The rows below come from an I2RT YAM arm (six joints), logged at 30 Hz.
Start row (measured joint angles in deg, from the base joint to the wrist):
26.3 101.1 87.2 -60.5 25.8 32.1
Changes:
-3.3 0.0 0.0 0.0 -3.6 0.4
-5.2 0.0 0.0 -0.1 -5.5 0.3
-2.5 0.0 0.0 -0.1 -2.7 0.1
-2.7 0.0 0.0 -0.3 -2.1 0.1
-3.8 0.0 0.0 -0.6 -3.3 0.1
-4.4 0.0 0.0 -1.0 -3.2 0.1
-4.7 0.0 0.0 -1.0 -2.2 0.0
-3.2 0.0 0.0 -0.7 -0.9 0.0
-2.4 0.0 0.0 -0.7 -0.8 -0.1
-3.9 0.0 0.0 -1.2 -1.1 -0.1
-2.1 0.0 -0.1 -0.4 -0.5 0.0
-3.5 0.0 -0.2 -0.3 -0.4 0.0
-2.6 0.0 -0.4 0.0 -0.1 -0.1
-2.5 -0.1 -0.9 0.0 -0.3 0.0
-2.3 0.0 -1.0 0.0 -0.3 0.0
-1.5 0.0 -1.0 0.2 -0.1 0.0
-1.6 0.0 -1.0 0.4 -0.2 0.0
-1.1 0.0 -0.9 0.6 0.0 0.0
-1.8 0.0 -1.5 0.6 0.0 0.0
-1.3 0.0 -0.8 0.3 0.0 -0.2
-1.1 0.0 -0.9 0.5 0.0 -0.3
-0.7 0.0 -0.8 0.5 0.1 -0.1
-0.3 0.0 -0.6 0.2 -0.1 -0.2
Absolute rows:
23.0 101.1 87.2 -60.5 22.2 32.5
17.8 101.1 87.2 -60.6 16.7 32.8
15.3 101.1 87.2 -60.7 14.0 32.9
12.6 101.1 87.2 -61.0 11.9 33.0
8.8 101.1 87.2 -61.6 8.6 33.1
4.4 101.1 87.2 -62.6 5.4 33.2
-0.3 101.1 87.2 -63.6 3.2 33.2
-3.5 101.1 87.2 -64.3 2.3 33.2
-5.9 101.1 87.2 -65.0 1.5 33.1
-9.8 101.1 87.2 -66.2 0.4 33.0
-11.9 101.1 87.1 -66.6 -0.1 33.0
-15.4 101.1 86.9 -66.9 -0.5 33.0
-18.0 101.1 86.5 -66.9 -0.6 32.9
-20.5 101.0 85.6 -66.9 -0.9 32.9
-22.8 101.0 84.6 -66.9 -1.2 32.9
-24.3 101.0 83.6 -66.7 -1.3 32.9
-25.9 101.0 82.6 -66.3 -1.5 32.9
-27.0 101.0 81.7 -65.7 -1.5 32.9
-28.8 101.0 80.2 -65.1 -1.5 32.9
-30.1 101.0 79.4 -64.8 -1.5 32.7
-31.2 101.0 78.5 -64.3 -1.5 32.4
-31.9 101.0 77.7 -63.8 -1.4 32.3
-32.2 101.0 77.1 -63.6 -1.5 32.1

